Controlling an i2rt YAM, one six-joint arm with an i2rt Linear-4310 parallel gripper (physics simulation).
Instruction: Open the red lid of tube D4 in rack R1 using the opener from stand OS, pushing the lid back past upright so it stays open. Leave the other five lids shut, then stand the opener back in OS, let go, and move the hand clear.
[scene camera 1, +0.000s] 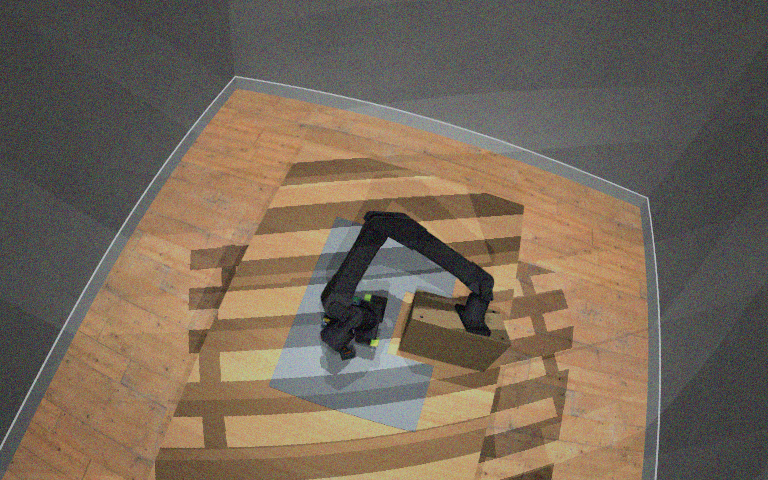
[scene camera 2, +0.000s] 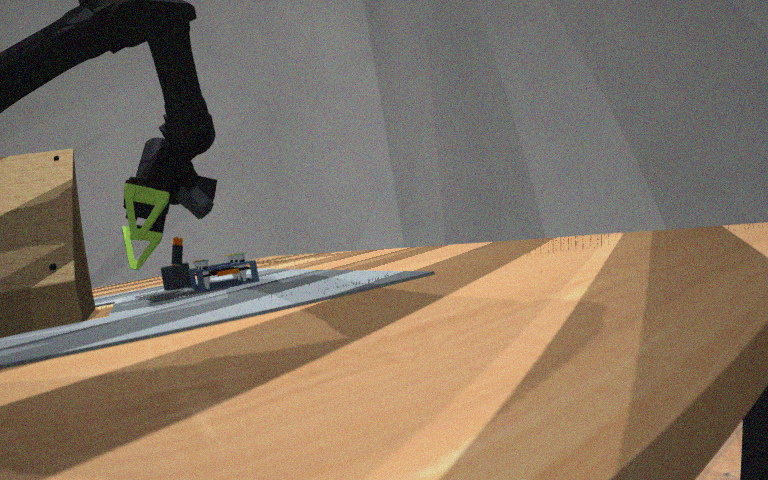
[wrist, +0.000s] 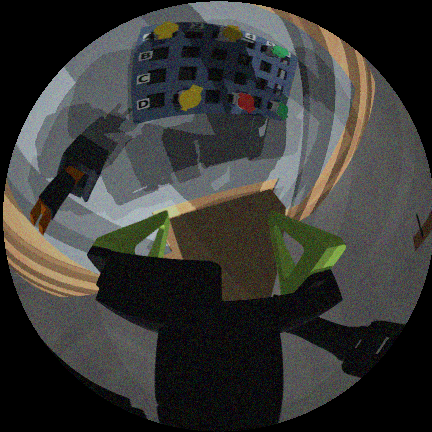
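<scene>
My gripper is open and empty, its green fingers spread wide above the mat. The opener stands upright in stand OS, its orange fork up; it is to the left of the fingers in the wrist view. Rack R1 is blue, past the fingertips at the top of the wrist view. The red lid of D4 looks shut, in row D between a yellow lid and a green lid. The arm hides most of the rack in scene camera 1.
A large wooden block carries the arm's base and stands beside the mat. In row A are yellow lids and a green lid. The opener and stand are close beside the rack.
</scene>
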